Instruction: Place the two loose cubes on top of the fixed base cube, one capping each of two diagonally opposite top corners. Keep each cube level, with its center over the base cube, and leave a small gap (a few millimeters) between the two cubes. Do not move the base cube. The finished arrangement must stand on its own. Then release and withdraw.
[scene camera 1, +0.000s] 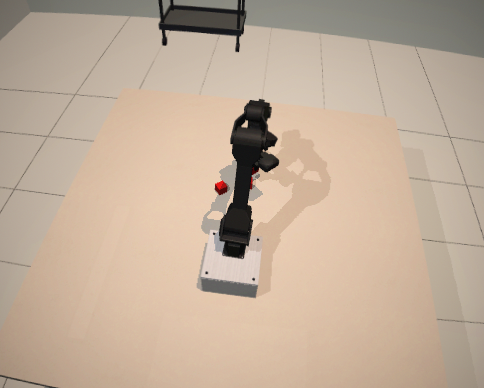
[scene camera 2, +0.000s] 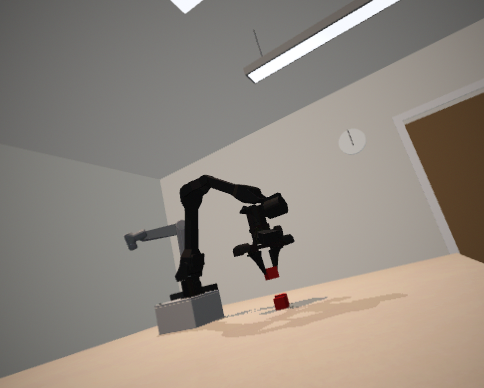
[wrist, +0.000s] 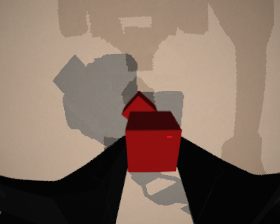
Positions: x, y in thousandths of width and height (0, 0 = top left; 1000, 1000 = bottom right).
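The gripper (scene camera 2: 559, 705) is there to be seen, and the wrist view has the gripper (wrist: 541, 632) too.
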